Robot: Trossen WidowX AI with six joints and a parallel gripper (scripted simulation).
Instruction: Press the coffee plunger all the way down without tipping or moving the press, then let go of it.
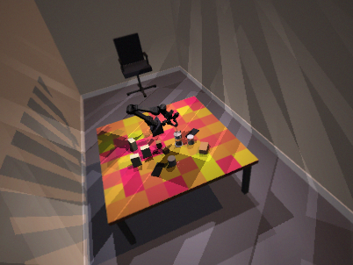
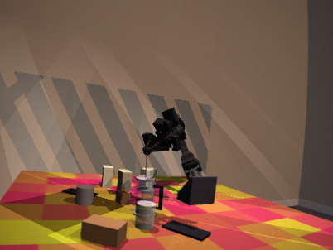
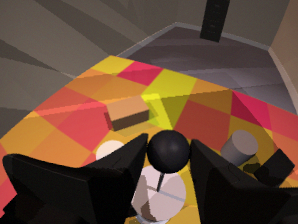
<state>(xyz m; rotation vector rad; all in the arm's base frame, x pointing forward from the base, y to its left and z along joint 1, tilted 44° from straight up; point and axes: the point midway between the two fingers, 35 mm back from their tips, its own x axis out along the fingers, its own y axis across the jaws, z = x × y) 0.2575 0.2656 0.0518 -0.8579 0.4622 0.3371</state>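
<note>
Right now my gripper tip is 3 cm past the coffee press and 13 cm above it. From my gripper tip the other things lie so: glass cup 1 cm ahead, 11 cm to the left, 21 cm below; grey cylinder 21 cm ahead, 12 cm to the right, 21 cm below.
</note>
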